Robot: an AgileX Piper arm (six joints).
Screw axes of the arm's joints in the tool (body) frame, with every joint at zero. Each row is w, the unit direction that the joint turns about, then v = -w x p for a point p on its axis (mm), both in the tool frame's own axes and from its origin. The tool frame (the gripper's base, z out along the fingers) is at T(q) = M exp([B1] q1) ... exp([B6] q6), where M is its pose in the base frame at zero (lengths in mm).
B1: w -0.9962 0 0.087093 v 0 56.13 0
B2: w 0 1 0 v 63.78 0 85.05
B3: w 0 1 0 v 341.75 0 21.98
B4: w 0 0 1 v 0 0 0
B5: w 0 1 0 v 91 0 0
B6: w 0 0 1 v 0 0 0
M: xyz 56.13 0 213.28 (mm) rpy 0 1.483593 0 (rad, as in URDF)
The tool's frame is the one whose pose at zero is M.
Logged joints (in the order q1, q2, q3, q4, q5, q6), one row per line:
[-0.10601 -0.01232 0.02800 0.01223 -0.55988 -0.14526]
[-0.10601 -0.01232 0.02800 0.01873 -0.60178 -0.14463]
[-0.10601 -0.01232 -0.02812 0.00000 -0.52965 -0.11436]
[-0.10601 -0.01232 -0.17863 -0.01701 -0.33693 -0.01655]
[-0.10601 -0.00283 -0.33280 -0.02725 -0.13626 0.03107]
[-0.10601 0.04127 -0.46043 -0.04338 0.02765 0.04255]
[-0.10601 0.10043 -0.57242 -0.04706 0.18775 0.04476]
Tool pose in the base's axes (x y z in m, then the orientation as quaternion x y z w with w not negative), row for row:
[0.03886 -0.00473 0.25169 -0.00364 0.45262 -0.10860 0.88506]
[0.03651 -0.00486 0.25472 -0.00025 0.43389 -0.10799 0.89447]
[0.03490 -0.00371 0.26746 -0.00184 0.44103 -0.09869 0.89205]
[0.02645 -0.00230 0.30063 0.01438 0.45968 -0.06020 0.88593]
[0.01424 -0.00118 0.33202 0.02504 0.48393 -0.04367 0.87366]
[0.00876 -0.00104 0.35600 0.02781 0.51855 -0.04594 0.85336]
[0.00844 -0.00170 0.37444 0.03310 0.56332 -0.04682 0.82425]
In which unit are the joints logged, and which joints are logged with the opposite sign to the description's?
The joints are logged in radians. Opposite sign: none.
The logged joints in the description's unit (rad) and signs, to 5 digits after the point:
[-0.10601 -0.01232 0.02800 0.01223 -0.55988 -0.14526]
[-0.10601 -0.01232 0.02800 0.01873 -0.60178 -0.14463]
[-0.10601 -0.01232 -0.02812 0.00000 -0.52965 -0.11436]
[-0.10601 -0.01232 -0.17863 -0.01701 -0.33693 -0.01655]
[-0.10601 -0.00283 -0.33280 -0.02725 -0.13626 0.03107]
[-0.10601 0.04127 -0.46043 -0.04338 0.02765 0.04255]
[-0.10601 0.10043 -0.57242 -0.04706 0.18775 0.04476]

